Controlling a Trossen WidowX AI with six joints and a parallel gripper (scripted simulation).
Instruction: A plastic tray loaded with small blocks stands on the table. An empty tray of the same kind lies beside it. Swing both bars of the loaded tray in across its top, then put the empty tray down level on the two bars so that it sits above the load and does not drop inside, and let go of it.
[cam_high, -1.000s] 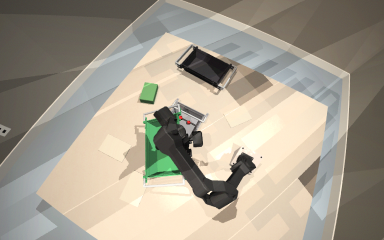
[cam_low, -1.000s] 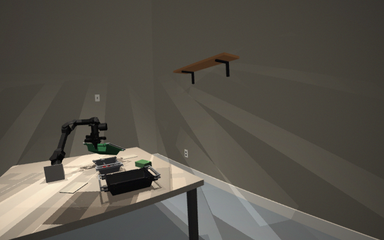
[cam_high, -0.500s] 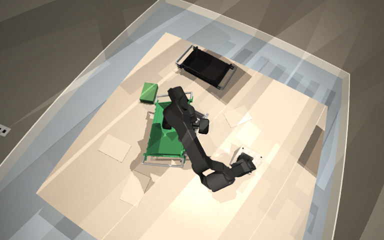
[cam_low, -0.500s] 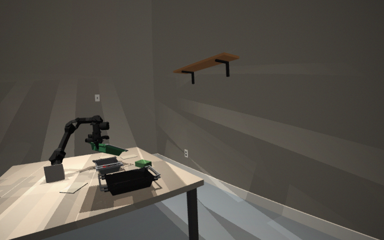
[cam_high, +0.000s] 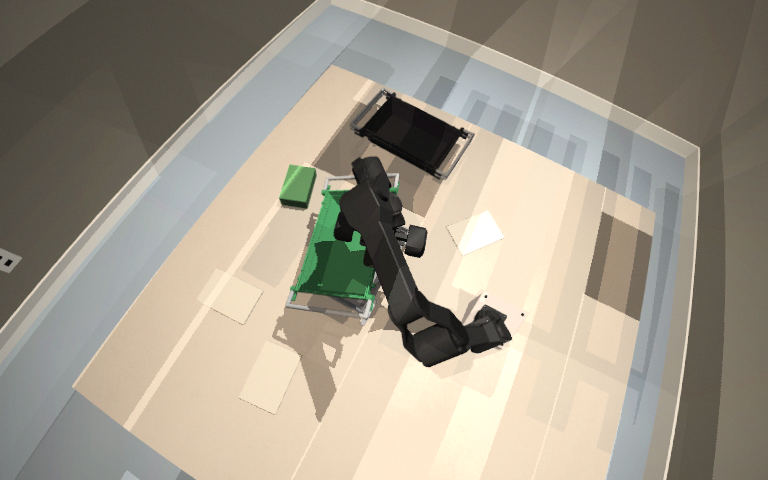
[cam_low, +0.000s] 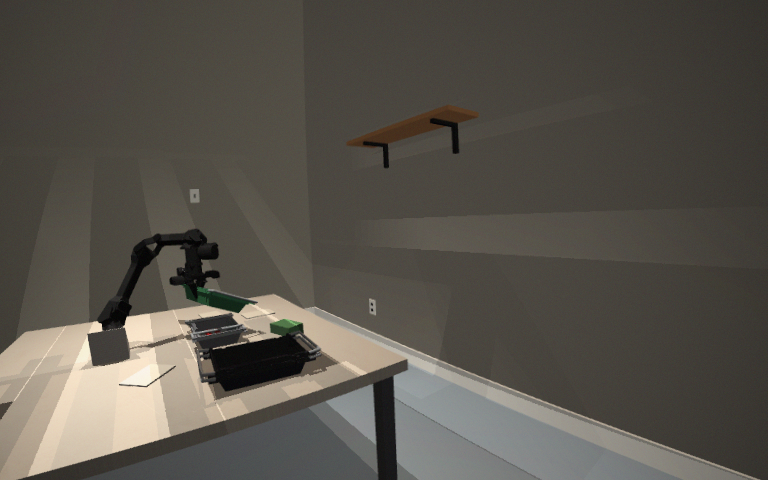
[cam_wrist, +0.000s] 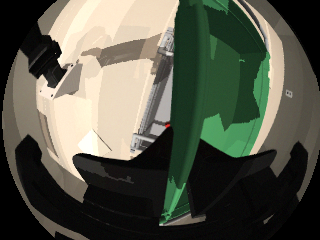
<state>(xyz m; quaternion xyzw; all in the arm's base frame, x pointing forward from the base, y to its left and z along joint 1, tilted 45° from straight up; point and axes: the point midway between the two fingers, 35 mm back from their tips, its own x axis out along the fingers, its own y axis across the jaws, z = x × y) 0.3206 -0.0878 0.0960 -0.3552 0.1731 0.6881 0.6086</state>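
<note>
The green tray is 80 mm ahead of my gripper tip and 20 mm to the left of it. Also, from my gripper tip: green block 320 mm ahead, 120 mm to the right, 150 mm below.
</note>
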